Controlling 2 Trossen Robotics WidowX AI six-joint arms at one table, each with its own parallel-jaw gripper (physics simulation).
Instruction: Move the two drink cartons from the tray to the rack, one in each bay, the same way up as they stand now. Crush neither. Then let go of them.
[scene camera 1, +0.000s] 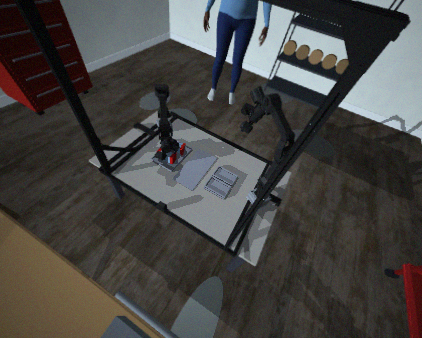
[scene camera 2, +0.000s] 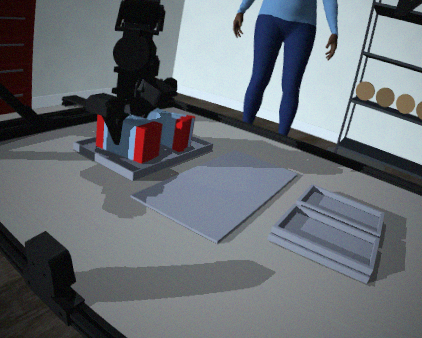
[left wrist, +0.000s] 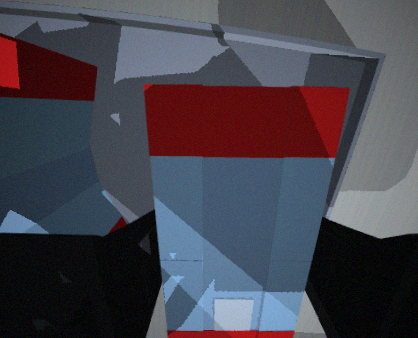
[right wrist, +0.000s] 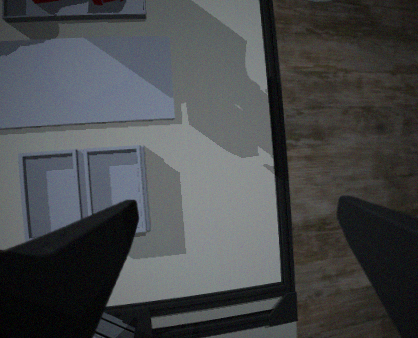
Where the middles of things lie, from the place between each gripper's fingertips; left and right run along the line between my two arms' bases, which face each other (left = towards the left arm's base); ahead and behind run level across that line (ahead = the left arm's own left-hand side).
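The flat grey mat (scene camera 2: 212, 199) is 30 mm below my left hand, 100 mm ahead of it and 200 mm to the right of it. My right hand, meanwhile, is now 160 mm to the right of the mat, 220 mm past it and 370 mm above it.
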